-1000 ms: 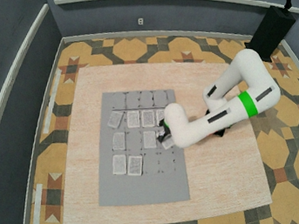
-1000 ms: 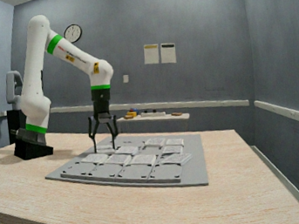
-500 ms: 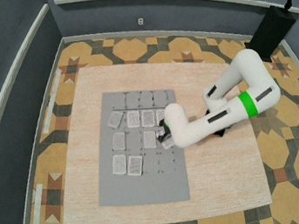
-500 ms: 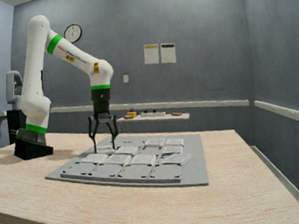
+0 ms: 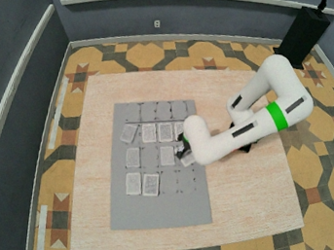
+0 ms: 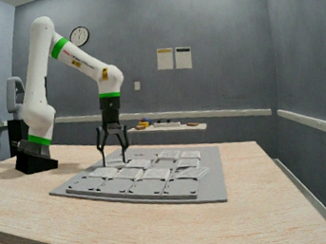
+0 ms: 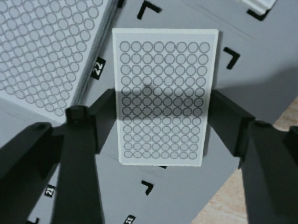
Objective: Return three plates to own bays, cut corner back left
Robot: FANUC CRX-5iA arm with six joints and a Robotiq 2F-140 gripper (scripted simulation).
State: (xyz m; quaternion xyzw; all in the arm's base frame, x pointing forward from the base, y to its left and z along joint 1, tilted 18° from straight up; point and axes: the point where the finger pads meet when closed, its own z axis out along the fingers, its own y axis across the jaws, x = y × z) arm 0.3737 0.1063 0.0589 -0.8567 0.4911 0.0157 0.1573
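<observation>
The plate is 2 cm below my hand.
</observation>
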